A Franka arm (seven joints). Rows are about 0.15 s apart.
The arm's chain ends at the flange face. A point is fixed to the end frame.
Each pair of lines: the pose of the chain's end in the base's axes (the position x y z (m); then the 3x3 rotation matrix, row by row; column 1 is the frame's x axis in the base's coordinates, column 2 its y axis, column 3 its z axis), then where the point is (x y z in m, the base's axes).
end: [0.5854 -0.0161 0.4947], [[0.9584 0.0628 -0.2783], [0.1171 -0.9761 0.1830], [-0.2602 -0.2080 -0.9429]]
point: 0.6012 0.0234 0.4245
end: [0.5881 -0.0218 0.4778], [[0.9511 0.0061 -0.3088], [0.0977 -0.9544 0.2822], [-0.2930 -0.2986 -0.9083]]
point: 0.6028 0.0233 0.4109
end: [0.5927 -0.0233 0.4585], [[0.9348 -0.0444 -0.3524], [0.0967 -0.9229 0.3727], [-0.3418 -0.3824 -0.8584]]
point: 0.6049 0.0273 0.3951
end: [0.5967 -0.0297 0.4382], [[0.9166 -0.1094 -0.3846], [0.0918 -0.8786 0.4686], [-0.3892 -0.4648 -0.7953]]
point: 0.6075 0.0263 0.3792
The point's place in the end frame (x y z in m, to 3 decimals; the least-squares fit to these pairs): 0.038 -0.023 0.069
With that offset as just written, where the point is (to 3 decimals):
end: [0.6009 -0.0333 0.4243], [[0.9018 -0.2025 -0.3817], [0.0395 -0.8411 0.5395], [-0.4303 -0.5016 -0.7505]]
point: 0.613 0.025 0.368
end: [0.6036 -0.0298 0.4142], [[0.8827 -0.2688 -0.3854], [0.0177 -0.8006 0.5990], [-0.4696 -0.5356 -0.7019]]
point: 0.617 0.031 0.360
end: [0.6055 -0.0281 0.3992], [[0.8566 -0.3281 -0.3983], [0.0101 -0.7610 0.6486], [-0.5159 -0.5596 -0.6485]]
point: 0.618 0.035 0.348
